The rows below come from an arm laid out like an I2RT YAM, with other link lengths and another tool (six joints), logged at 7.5 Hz.
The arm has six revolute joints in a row. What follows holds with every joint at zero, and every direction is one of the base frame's. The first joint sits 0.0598 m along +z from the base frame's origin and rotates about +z. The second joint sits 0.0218 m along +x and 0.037 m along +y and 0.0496 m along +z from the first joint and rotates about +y. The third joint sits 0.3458 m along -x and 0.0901 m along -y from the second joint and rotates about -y. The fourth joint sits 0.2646 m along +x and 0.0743 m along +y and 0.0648 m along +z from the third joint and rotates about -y. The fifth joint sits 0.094 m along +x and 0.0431 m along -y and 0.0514 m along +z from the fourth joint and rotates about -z. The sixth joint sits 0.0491 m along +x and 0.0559 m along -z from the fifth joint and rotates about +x. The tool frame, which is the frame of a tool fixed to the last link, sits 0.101 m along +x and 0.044 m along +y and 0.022 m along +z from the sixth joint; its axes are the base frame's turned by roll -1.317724, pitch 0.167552 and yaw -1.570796 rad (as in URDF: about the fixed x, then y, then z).
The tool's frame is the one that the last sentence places.
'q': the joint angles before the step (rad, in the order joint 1, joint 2, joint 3, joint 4, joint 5, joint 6). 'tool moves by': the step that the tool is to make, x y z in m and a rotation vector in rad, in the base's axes. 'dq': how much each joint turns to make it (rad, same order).
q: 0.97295 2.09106 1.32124 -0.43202 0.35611 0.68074
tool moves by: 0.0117 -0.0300 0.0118 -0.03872 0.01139 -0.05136
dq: -0.04538 -0.03941 0.00019 -0.07813 0.01450 0.00116
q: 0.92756 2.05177 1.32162 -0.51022 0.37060 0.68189
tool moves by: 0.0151 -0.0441 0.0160 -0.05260 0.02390 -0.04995
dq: -0.07548 -0.05408 0.00024 -0.09897 0.00612 -0.03085
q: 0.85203 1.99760 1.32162 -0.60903 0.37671 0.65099
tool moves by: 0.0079 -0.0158 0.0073 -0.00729 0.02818 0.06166
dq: -0.05501 -0.02445 0.00002 -0.00956 -0.04885 -0.11413
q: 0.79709 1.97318 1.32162 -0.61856 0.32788 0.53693
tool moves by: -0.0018 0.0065 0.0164 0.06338 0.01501 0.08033
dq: -0.01953 -0.03311 0.00051 0.02324 -0.08471 -0.07980
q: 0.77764 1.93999 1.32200 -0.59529 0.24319 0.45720
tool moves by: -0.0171 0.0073 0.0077 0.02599 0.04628 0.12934
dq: -0.00233 -0.02363 -0.00049 -0.01704 -0.09424 -0.10724
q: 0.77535 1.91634 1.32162 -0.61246 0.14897 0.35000
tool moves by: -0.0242 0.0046 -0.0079 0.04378 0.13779 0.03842
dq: 0.00027 0.00835 -0.00025 -0.05967 -0.13317 0.00524
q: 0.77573 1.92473 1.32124 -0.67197 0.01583 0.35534
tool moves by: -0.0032 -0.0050 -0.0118 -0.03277 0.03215 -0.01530
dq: -0.00013 0.01906 -0.00068 -0.02643 0.00493 0.01437
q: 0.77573 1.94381 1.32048 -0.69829 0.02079 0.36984
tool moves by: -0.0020 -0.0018 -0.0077 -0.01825 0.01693 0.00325
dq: 0.00011 0.01439 0.00001 -0.01042 0.00040 -0.00332
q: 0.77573 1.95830 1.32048 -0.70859 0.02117 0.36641
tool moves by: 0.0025 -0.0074 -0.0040 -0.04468 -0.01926 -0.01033
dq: 0.00007 0.00260 -0.00134 -0.01361 0.04656 0.00045
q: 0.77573 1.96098 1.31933 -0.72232 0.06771 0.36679
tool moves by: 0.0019 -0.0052 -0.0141 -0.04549 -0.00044 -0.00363
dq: -0.00031 0.02622 -0.00353 -0.00153 0.03282 -0.00298
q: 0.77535 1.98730 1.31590 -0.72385 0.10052 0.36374
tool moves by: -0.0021 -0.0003 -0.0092 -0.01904 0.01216 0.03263
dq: 0.00005 0.01936 -0.00012 0.00079 -0.00037 -0.03314
